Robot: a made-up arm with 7 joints. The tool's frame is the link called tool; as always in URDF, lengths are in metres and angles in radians. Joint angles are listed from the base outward.
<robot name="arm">
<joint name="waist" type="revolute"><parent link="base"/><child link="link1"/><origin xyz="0.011 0.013 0.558" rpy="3.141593 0 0"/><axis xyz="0 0 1"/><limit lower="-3.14" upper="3.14"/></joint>
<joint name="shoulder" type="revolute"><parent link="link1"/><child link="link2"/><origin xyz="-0.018 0.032 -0.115" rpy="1.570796 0 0"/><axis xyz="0 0 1"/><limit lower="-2.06" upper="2.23"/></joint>
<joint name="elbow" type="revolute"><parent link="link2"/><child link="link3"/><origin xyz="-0.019 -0.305 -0.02" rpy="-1.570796 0 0"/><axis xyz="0 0 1"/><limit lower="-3.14" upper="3.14"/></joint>
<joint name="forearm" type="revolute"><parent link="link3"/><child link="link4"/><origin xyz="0.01 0.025 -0.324" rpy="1.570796 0 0"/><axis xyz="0 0 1"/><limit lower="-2.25" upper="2.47"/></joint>
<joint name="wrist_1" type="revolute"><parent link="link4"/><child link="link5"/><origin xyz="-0.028 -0.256 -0.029" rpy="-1.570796 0 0"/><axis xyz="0 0 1"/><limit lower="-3.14" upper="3.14"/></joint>
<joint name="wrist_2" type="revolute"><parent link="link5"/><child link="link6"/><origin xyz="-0.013 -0.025 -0.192" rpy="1.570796 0 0"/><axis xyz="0 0 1"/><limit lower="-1.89" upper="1.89"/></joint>
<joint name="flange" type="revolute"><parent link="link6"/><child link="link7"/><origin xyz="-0.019 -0.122 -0.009" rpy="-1.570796 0 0"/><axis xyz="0 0 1"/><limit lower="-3.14" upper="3.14"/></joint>
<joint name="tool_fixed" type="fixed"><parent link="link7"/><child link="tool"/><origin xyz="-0.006 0.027 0.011" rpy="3.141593 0 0"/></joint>
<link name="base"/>
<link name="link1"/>
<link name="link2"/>
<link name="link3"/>
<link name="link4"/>
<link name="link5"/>
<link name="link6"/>
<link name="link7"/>
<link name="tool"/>
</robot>
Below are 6 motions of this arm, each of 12 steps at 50 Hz.
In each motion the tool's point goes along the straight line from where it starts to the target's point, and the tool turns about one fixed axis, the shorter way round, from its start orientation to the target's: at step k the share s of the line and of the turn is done. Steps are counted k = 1, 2, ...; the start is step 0. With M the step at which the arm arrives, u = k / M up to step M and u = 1 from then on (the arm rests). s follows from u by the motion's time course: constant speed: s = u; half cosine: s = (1 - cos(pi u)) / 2; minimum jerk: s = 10 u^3 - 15 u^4 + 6 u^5.
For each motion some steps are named. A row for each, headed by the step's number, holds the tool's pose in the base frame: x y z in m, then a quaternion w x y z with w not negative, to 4 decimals.
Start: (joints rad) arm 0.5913 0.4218 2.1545 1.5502 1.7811 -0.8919 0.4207
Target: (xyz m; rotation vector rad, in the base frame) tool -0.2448 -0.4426 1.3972 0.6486 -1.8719 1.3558
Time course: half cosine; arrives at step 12
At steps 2, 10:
2: -0.2466 -0.4242 1.3642 0.3846 0.2370 -0.7540 0.4768
10: -0.2449 -0.4413 1.3948 0.3637 0.2508 -0.7289 0.5230

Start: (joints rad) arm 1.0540 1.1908 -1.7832 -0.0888 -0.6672 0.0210 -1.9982
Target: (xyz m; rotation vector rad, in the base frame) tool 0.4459 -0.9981 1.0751 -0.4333 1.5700 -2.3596
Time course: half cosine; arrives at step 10
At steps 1, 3, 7, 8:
1: 0.4425 -0.9988 1.0777 0.0849 -0.1848 0.5311 -0.8225
3: 0.4431 -0.9987 1.0772 0.0946 -0.1783 0.5334 -0.8214
7: 0.4452 -0.9983 1.0756 0.1259 -0.1572 0.5402 -0.8171
8: 0.4456 -0.9982 1.0754 0.1318 -0.1532 0.5414 -0.8161

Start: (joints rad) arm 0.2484 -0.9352 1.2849 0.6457 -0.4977 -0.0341 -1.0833
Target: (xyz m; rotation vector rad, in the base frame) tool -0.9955 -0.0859 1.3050 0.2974 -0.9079 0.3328
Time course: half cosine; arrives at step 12
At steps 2, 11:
2: -0.9530 -0.1237 1.3315 0.8820 0.1553 -0.4184 0.1514
11: -0.9947 -0.0866 1.3055 0.8749 0.1427 -0.4345 0.1592

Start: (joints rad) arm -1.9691 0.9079 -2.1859 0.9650 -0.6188 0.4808 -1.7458
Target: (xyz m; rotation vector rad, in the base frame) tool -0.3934 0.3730 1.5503 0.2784 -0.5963 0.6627
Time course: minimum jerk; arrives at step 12
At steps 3, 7, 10, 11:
3: -0.4960 0.3939 1.4715 0.8619 0.1689 -0.3261 0.3498
7: -0.4331 0.3811 1.5198 0.8814 0.1477 -0.3025 0.3314
10: -0.3975 0.3738 1.5472 0.8918 0.1356 -0.2890 0.3207
11: -0.3940 0.3731 1.5499 0.8928 0.1344 -0.2877 0.3196

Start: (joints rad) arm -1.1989 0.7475 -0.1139 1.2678 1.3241 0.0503 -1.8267
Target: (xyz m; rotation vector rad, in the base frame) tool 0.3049 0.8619 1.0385 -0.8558 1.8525 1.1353
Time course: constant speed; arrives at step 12
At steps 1, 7, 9, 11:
1: 0.3751 0.8502 0.9196 0.3284 -0.2953 0.7917 0.4221
7: 0.3368 0.8566 0.9845 0.3637 -0.3185 0.7589 0.4363
9: 0.3241 0.8587 1.0061 0.3753 -0.3260 0.7474 0.4408
11: 0.3113 0.8608 1.0277 0.3867 -0.3334 0.7356 0.4451

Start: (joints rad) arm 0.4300 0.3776 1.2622 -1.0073 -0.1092 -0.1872 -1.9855
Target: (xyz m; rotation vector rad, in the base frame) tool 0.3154 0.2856 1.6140 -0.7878 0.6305 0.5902
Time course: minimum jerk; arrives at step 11
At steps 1, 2, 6, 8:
1: 0.2881 0.3324 1.5660 0.8082 -0.4334 0.2915 0.2719
2: 0.2892 0.3306 1.5679 0.8093 -0.4311 0.2918 0.2721
6: 0.3040 0.3051 1.5940 0.8237 -0.3978 0.2952 0.2759
8: 0.3119 0.2917 1.6078 0.8309 -0.3799 0.2969 0.2778

